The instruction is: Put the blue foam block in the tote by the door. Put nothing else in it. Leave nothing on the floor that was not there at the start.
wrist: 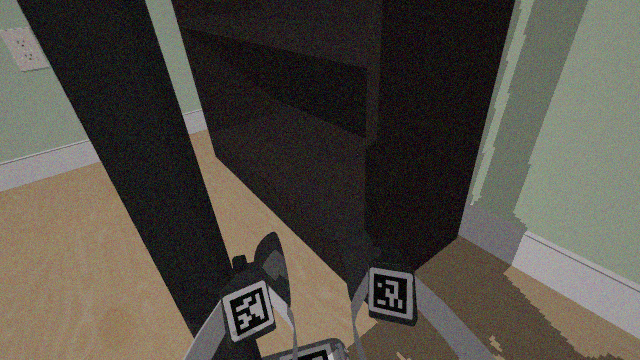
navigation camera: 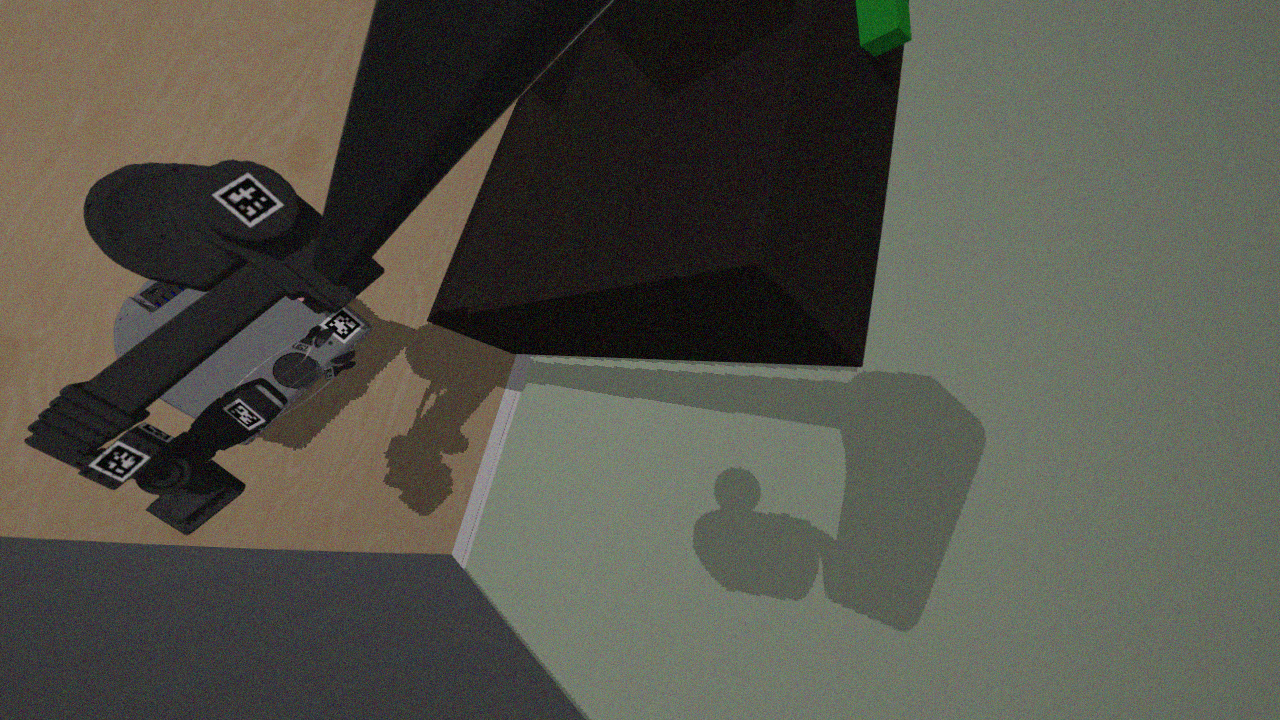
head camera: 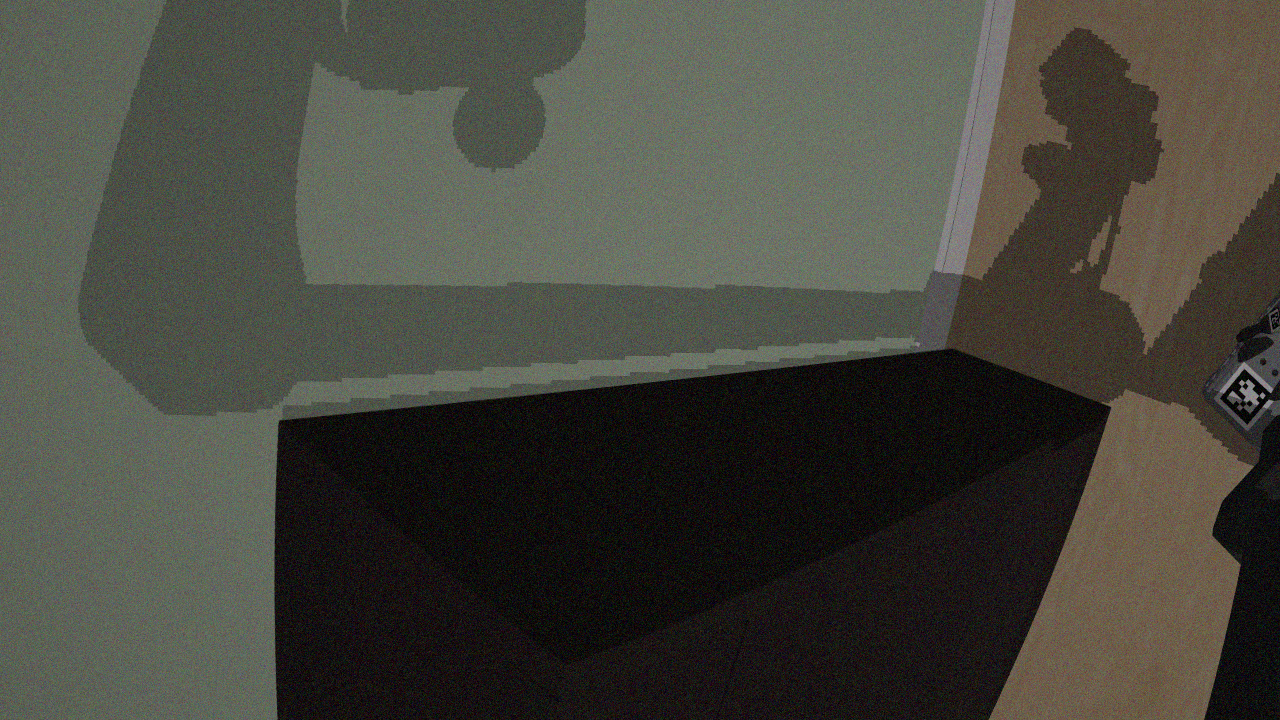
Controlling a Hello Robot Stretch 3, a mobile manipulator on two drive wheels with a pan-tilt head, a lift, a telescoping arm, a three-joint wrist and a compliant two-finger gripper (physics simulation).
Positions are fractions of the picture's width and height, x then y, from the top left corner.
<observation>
In view: my gripper (wrist: 0.49, 0.70) and a dark shelf unit (head camera: 0.48, 0.76).
The dark shelf unit shows as well in the wrist view (wrist: 0.61, 0.41) and in the navigation camera view (navigation camera: 0.59, 0.33).
</observation>
